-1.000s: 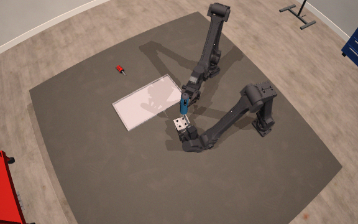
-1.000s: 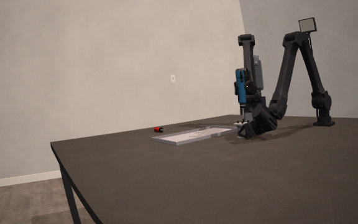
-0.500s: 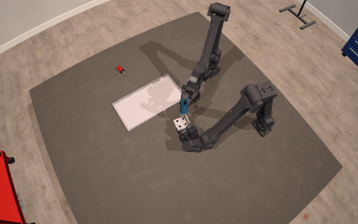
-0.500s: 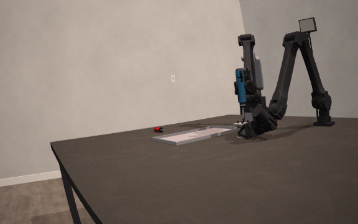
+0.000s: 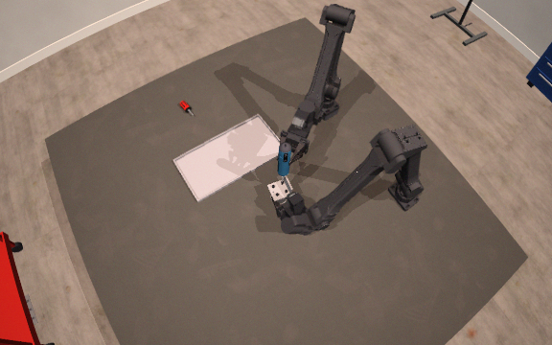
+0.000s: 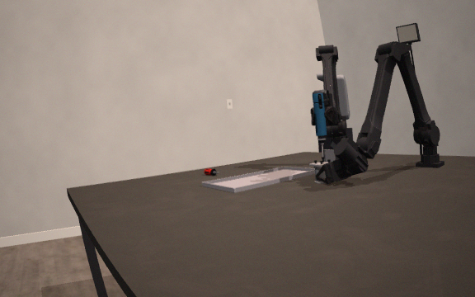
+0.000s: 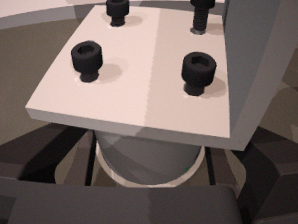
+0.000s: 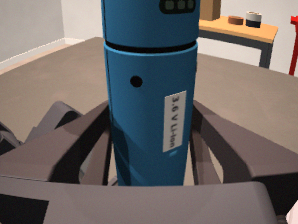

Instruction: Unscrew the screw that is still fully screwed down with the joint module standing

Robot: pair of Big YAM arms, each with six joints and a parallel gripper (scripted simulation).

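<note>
Now: left hand 5 cm below the white bracket plate. Round my left hand: red tool (9 cm ahead, 58 cm to the right, 1 cm below); flat white tray (6 cm ahead, 26 cm to the right, 2 cm below).
</note>
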